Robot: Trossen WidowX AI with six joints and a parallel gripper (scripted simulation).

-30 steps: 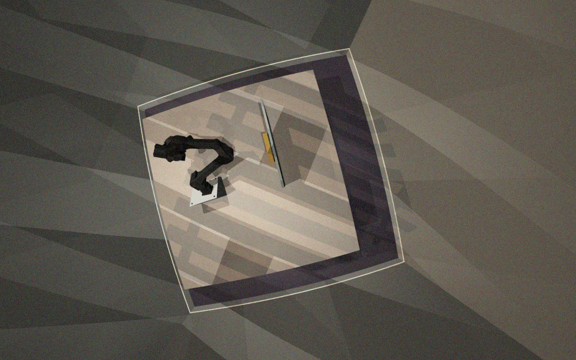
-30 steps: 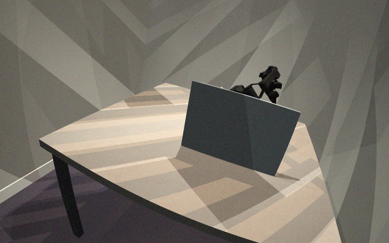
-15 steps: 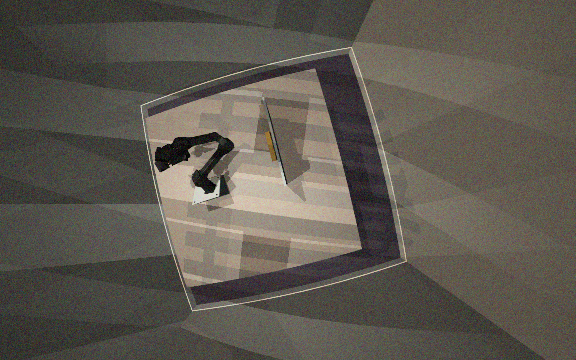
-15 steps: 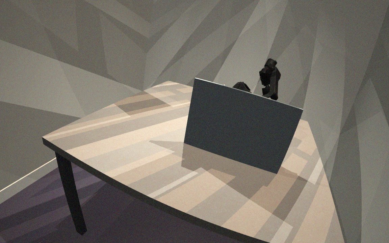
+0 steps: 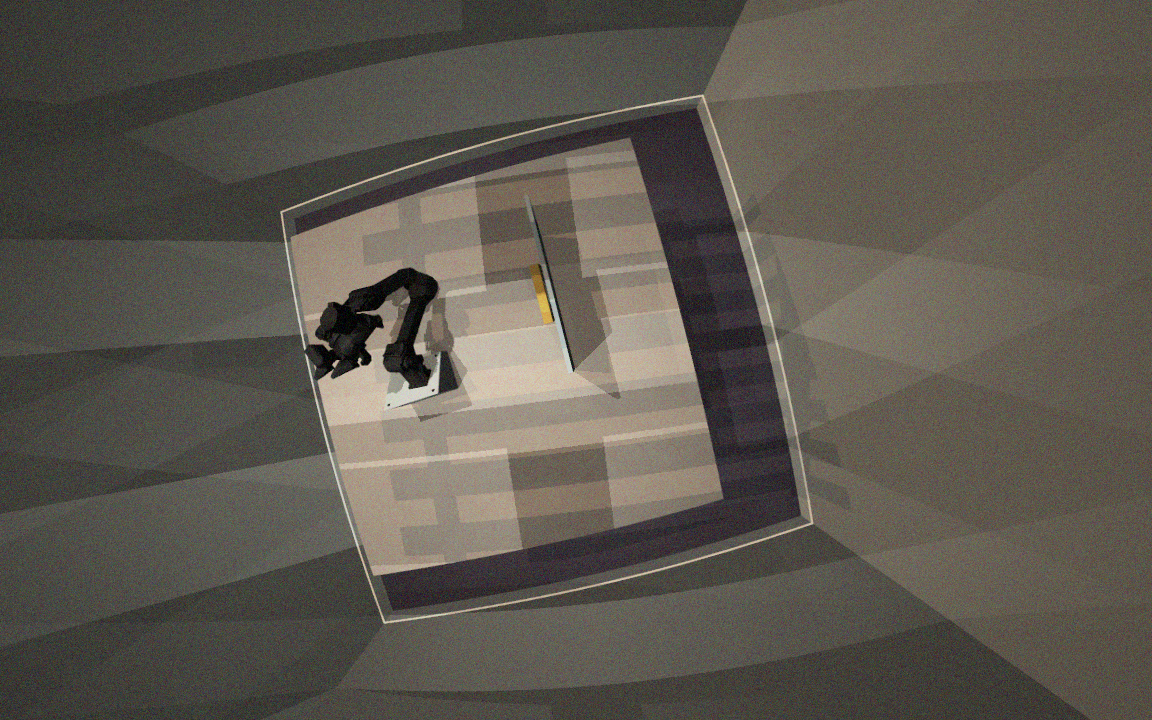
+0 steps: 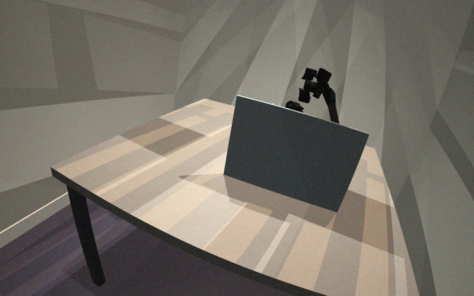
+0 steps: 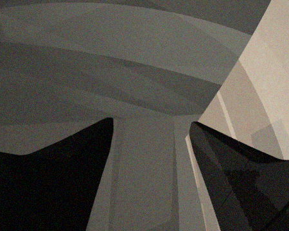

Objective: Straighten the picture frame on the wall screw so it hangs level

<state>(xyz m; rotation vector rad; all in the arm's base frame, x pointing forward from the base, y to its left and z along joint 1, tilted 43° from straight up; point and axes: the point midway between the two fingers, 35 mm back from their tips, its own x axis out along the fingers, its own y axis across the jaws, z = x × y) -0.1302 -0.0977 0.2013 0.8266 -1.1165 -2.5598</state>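
Now: gripper tip 61 cm short of the yellow picture frame, 12 cm to the right of it and 15 cm above it. Round my gripper tip: grey-blue wall panel (62 cm ahead, 12 cm to the left, 16 cm below).
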